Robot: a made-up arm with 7 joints. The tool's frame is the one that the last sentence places.
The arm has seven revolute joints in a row. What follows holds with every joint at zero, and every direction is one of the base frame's. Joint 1 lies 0.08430 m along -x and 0.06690 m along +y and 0.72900 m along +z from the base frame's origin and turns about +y. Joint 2 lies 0.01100 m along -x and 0.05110 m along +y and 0.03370 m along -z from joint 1 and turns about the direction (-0.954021, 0.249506, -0.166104). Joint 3 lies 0.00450 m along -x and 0.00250 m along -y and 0.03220 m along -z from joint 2 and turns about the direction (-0.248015, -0.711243, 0.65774). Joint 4 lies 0.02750 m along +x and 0.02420 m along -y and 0.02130 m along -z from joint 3 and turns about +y. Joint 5 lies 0.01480 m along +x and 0.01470 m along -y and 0.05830 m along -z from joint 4 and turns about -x. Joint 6 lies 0.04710 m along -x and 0.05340 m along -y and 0.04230 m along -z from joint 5 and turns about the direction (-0.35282, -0.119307, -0.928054). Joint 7 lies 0.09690 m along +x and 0.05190 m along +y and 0.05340 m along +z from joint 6 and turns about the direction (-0.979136, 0.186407, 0.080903). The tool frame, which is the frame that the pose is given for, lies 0.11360 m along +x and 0.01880 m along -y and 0.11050 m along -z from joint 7; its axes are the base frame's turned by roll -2.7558, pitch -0.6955 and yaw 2.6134 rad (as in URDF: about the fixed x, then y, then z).
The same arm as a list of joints. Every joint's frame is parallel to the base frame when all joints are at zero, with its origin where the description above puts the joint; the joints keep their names.
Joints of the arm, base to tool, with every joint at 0 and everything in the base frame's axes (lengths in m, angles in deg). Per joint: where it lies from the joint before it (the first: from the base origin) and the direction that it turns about. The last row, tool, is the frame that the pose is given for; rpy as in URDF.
joint 1: axis 0 1 0 origin -0.0843 0.0669 0.729
joint 2: axis -0.954021 0.249506 -0.166104 origin -0.011 0.0511 -0.0337
joint 3: axis -0.248015 -0.711243 0.65774 origin -0.0045 -0.0025 -0.0322
joint 4: axis 0 1 0 origin 0.0275 -0.0242 -0.0213
joint 5: axis -1 0 0 origin 0.0148 -0.0147 -0.0583
joint 6: axis -0.352788 -0.119296 -0.928068 origin -0.0471 -0.0534 -0.0423
joint 7: axis -0.979136 0.186407 0.080903 origin 0.0969 0.0519 0.0534
tool: origin 0.1136 -0.0188 -0.1105 rpy -157.9 -39.85 149.74

